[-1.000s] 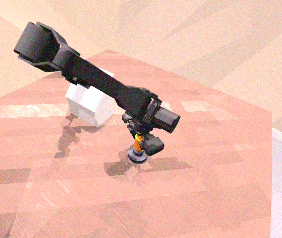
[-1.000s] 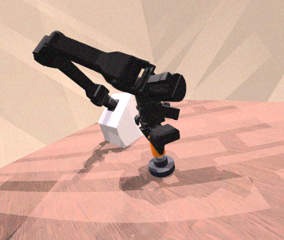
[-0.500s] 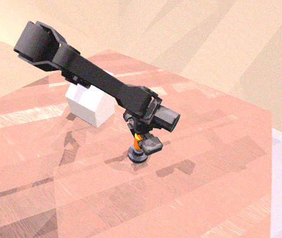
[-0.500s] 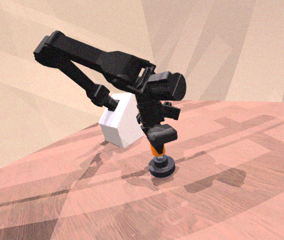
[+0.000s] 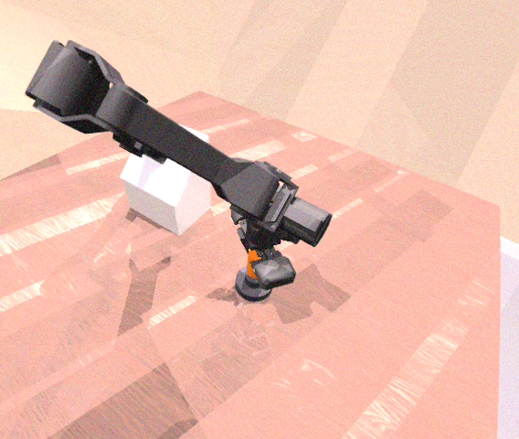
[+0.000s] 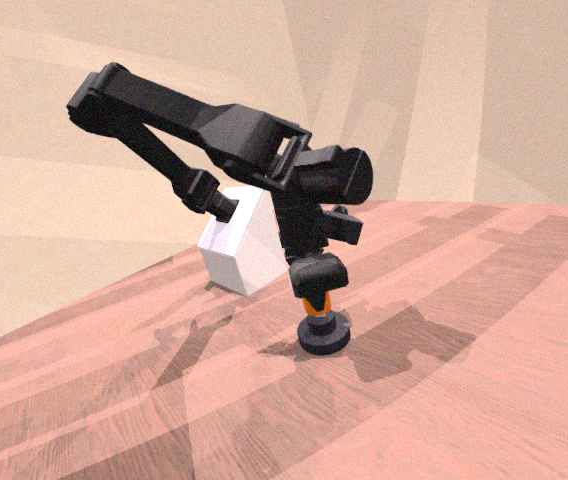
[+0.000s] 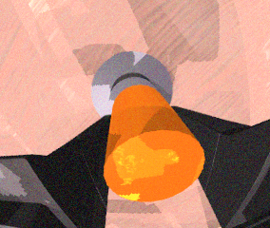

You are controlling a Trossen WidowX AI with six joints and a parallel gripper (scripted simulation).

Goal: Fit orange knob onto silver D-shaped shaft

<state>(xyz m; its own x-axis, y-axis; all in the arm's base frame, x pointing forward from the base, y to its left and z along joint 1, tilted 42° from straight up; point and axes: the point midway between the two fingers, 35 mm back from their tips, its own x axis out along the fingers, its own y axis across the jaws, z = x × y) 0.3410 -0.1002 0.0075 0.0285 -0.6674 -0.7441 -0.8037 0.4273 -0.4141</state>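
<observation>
Right now the round pedestal is 4 cm below my gripper tip. Also, from my gripper tip: orange knob 3 cm above.
</observation>
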